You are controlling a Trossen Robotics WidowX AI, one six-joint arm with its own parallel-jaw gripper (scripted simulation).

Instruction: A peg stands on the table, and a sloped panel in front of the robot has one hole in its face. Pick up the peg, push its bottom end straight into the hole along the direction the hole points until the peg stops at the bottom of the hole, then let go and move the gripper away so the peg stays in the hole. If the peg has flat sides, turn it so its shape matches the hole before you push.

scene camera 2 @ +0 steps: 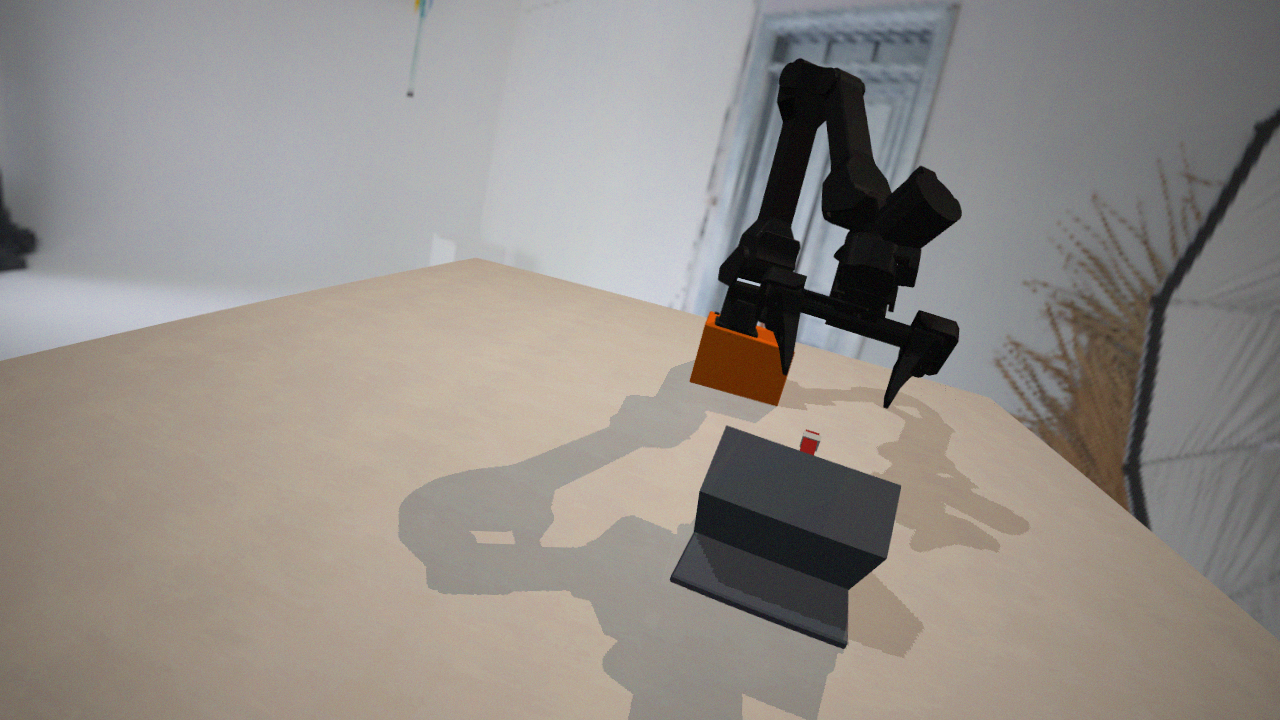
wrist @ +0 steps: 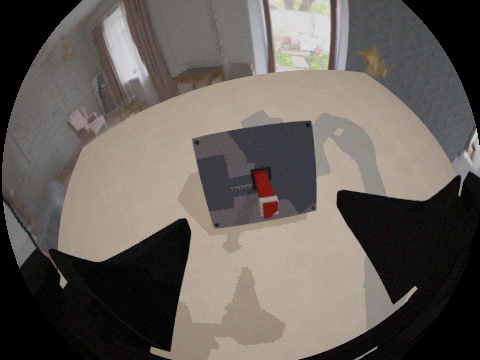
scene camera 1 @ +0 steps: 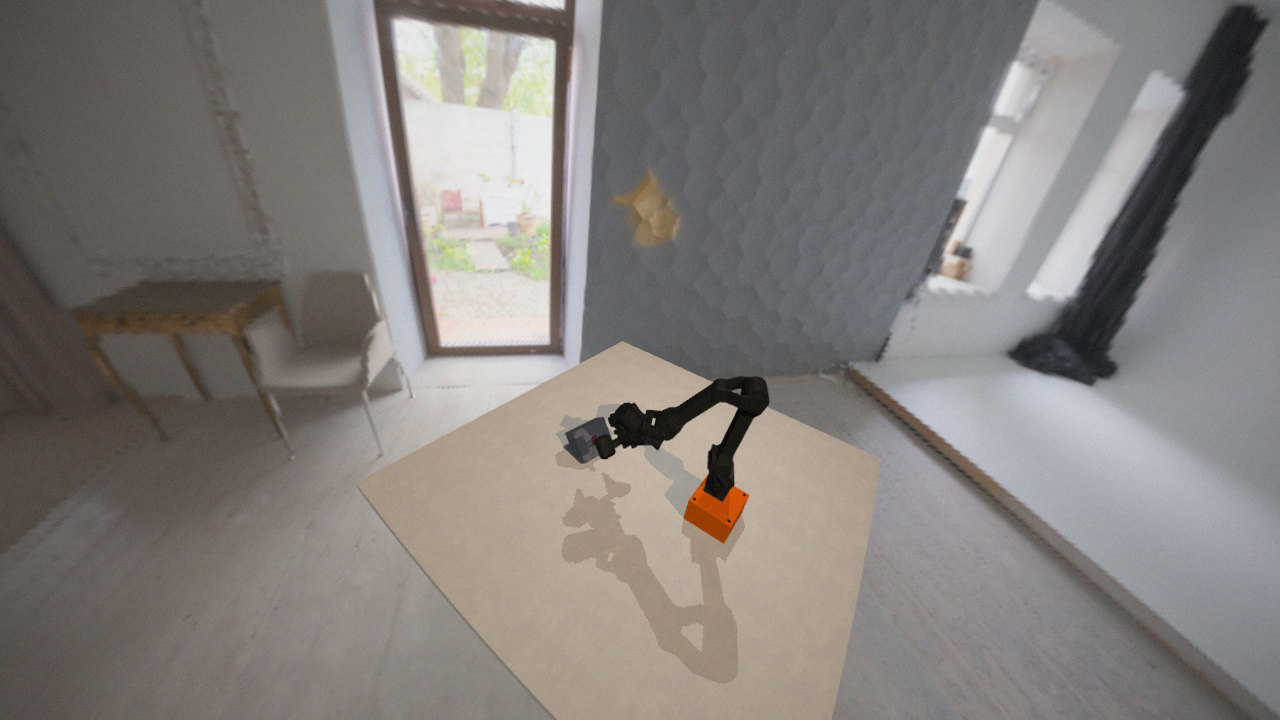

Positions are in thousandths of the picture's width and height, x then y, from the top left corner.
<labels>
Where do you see a dark panel block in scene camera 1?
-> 454, 616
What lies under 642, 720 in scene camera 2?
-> A dark panel block.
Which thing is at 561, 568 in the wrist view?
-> A red peg.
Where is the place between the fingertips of my gripper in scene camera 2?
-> At 654, 541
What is my gripper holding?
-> Nothing.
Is my gripper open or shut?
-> Open.
</labels>
